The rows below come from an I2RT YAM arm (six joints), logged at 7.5 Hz.
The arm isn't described. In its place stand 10 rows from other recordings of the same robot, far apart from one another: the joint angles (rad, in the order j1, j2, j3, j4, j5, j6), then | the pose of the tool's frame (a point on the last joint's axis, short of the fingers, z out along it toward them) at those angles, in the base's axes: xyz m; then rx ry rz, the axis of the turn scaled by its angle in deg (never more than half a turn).
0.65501, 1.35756, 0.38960, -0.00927, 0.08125, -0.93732 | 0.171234 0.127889 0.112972 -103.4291 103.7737 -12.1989
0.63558, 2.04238, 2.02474, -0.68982, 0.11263, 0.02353 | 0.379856 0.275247 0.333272 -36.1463 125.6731 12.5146
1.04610, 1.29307, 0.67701, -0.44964, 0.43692, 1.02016 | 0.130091 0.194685 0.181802 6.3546 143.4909 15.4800
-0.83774, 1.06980, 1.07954, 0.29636, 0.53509, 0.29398 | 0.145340 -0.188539 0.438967 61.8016 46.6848 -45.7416
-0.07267, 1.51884, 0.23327, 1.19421, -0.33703, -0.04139 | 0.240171 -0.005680 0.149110 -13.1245 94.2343 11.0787
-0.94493, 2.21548, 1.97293, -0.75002, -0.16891, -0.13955 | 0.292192 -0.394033 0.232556 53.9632 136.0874 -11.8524
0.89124, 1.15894, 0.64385, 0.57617, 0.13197, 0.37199 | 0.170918 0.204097 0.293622 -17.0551 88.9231 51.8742
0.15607, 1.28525, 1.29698, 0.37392, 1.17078, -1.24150 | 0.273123 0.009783 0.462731 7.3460 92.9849 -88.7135
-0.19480, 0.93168, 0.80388, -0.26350, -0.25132, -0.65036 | 0.211134 -0.032633 0.312305 -34.5196 106.9838 -17.8364
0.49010, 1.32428, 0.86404, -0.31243, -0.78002, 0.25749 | 0.228939 0.150521 0.245136 -39.2002 132.3558 72.9917
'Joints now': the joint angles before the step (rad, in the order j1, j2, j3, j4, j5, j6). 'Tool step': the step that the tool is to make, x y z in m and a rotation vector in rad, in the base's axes. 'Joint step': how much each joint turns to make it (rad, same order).
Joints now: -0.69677, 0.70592, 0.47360, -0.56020, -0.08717, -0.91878
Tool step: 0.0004, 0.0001, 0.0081, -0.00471, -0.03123, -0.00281
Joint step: -0.00004, -0.01009, 0.02129, -0.00315, -0.00956, 0.01370
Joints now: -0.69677, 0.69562, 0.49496, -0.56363, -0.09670, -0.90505
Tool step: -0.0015, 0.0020, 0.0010, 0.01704, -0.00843, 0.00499
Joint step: -0.00008, -0.01167, 0.00264, -0.01775, -0.01646, 0.00986
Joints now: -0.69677, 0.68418, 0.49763, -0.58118, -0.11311, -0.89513
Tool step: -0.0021, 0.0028, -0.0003, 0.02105, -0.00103, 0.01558
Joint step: -0.00007, -0.01313, 0.00003, -0.02575, -0.02294, 0.00108
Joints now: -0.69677, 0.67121, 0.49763, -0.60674, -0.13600, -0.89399
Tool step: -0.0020, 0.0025, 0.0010, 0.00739, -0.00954, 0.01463
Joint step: -0.00022, -0.01790, -0.00008, -0.01554, -0.01885, -0.00207
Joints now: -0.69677, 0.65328, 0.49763, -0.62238, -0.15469, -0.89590
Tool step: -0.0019, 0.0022, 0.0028, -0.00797, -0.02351, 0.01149
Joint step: -0.00037, -0.02494, -0.00015, -0.00193, -0.01477, -0.00179
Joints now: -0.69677, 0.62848, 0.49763, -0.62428, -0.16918, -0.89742
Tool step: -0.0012, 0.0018, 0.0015, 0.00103, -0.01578, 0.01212
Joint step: 0.00036, -0.01559, -0.00016, -0.00400, -0.01605, -0.00002
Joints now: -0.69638, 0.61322, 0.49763, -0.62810, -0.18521, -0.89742
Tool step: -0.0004, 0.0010, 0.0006, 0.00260, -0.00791, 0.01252
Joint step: 0.00020, -0.00629, 0.00007, -0.00257, -0.01386, -0.00317
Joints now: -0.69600, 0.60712, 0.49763, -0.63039, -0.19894, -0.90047
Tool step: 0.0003, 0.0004, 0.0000, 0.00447, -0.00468, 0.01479
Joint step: -0.00030, 0.00044, -0.00011, 0.00014, -0.01548, -0.00554
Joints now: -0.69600, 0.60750, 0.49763, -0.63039, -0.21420, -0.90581
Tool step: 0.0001, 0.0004, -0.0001, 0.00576, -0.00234, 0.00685
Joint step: 0.00052, 0.00007, 0.00003, -0.00184, -0.00866, 0.00010
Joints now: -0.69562, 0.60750, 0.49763, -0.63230, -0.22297, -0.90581
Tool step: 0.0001, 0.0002, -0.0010, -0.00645, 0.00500, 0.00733
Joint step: 0.00206, -0.00009, -0.00337, 0.00141, 0.00164, -0.00981
